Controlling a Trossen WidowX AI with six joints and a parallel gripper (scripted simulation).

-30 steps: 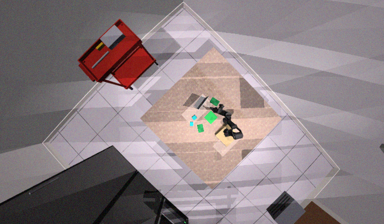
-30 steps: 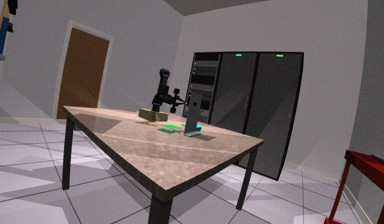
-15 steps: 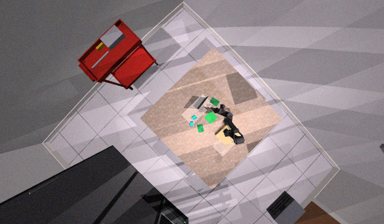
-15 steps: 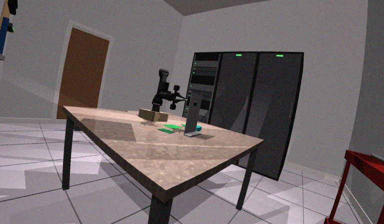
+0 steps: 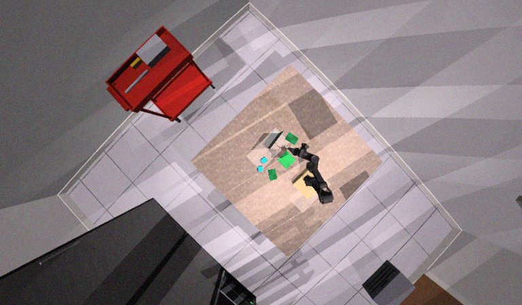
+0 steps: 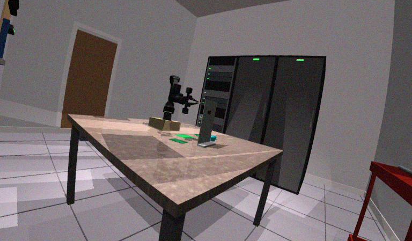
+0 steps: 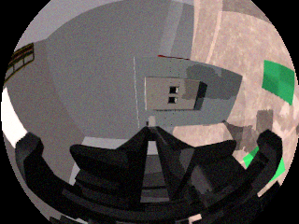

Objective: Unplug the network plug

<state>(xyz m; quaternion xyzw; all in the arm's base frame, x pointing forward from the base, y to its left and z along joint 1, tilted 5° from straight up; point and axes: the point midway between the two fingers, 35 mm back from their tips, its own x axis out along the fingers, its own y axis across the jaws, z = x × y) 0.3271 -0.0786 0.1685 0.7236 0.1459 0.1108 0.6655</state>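
The green square lies 27 cm below my gripper tip, 11 cm behind it and 6 cm to the left of it. From my gripper tip the other things lie so: grey upright panel (14 cm below, 11 cm ahead, 1 cm to the left); grey plug (right at my gripper tip).
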